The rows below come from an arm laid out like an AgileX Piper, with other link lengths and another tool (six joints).
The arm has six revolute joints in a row. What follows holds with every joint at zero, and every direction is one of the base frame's.
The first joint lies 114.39 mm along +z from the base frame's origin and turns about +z.
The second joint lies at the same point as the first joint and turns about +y.
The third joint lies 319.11 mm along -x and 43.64 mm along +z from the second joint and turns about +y.
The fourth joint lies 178.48 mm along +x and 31.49 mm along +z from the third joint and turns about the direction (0.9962, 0, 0.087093).
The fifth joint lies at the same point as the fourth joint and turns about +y.
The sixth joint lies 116.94 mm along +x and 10.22 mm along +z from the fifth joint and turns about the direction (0.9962, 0, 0.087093).
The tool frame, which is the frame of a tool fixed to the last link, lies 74.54 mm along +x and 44 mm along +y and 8.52 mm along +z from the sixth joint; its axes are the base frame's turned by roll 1.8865, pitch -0.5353 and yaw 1.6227 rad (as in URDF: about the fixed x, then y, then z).
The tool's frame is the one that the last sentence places.
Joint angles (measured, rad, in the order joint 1, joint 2, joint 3, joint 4, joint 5, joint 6), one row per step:
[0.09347, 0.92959, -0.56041, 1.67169, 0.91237, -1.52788]
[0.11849, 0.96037, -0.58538, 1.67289, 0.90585, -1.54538]
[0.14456, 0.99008, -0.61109, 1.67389, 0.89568, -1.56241]
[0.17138, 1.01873, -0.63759, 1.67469, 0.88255, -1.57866]
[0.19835, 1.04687, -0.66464, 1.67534, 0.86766, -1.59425]
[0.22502, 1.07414, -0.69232, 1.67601, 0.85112, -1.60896]
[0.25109, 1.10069, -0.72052, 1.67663, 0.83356, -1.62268]
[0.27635, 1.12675, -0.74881, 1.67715, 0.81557, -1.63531]
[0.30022, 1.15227, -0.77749, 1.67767, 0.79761, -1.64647]
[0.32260, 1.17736, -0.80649, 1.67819, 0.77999, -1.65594]
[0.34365, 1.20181, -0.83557, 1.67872, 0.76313, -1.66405]
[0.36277, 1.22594, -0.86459, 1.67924, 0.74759, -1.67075]
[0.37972, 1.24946, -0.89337, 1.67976, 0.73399, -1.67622]
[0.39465, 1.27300, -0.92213, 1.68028, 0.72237, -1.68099]
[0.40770, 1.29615, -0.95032, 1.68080, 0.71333, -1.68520]
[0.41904, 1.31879, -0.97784, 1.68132, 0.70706, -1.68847]
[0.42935, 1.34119, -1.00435, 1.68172, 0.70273, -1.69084]
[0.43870, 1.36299, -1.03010, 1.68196, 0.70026, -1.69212]
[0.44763, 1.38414, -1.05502, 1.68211, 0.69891, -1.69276]
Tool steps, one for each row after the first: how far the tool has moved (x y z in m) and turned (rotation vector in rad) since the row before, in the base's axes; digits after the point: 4 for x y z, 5 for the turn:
[0.0047, 0.0029, 0.0022, -0.01055, -0.00843, 0.02014]
[0.0050, 0.0031, 0.0021, -0.01127, -0.00980, 0.01780]
[0.0051, 0.0033, 0.0020, -0.01160, -0.01101, 0.01579]
[0.0053, 0.0036, 0.0018, -0.01166, -0.01161, 0.01432]
[0.0054, 0.0039, 0.0018, -0.01131, -0.01241, 0.01241]
[0.0055, 0.0041, 0.0018, -0.01078, -0.01289, 0.01079]
[0.0056, 0.0043, 0.0018, -0.01020, -0.01264, 0.00950]
[0.0057, 0.0045, 0.0018, -0.00910, -0.01236, 0.00799]
[0.0058, 0.0046, 0.0019, -0.00784, -0.01167, 0.00661]
[0.0057, 0.0047, 0.0020, -0.00659, -0.01121, 0.00583]
[0.0058, 0.0048, 0.0020, -0.00533, -0.01025, 0.00497]
[0.0057, 0.0047, 0.0021, -0.00393, -0.00953, 0.00448]
[0.0057, 0.0047, 0.0021, -0.00293, -0.00887, 0.00425]
[0.0055, 0.0047, 0.0020, -0.00191, -0.00820, 0.00476]
[0.0052, 0.0046, 0.0020, -0.00070, -0.00720, 0.00558]
[0.0049, 0.0046, 0.0017, -0.00013, -0.00572, 0.00633]
[0.0046, 0.0046, 0.0016, 0.00068, -0.00464, 0.00706]
[0.0042, 0.0046, 0.0015, 0.00113, -0.00393, 0.00767]

